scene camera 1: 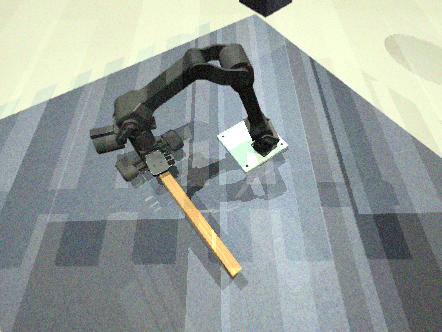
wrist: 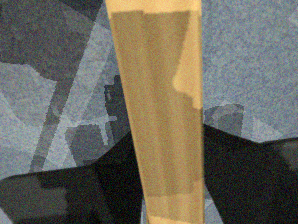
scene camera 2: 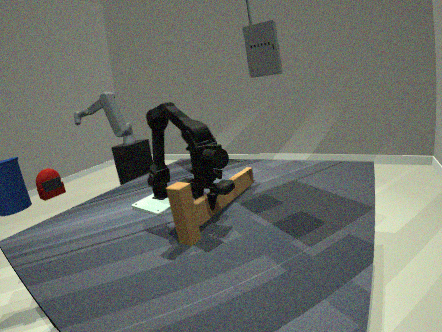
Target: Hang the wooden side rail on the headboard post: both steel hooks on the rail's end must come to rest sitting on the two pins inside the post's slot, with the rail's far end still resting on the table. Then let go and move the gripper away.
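Observation:
A wooden side rail appears in scene camera 1 (scene camera 1: pixel 225 258), in scene camera 2 (scene camera 2: pixel 242 180) and in the wrist view (wrist: pixel 159 57). The gripper (scene camera 1: pixel 158 168) (scene camera 2: pixel 208 209) (wrist: pixel 162 126) is visible from those same cameras, and scene camera 2 shows a wooden headboard post (scene camera 2: pixel 180 198) as well.

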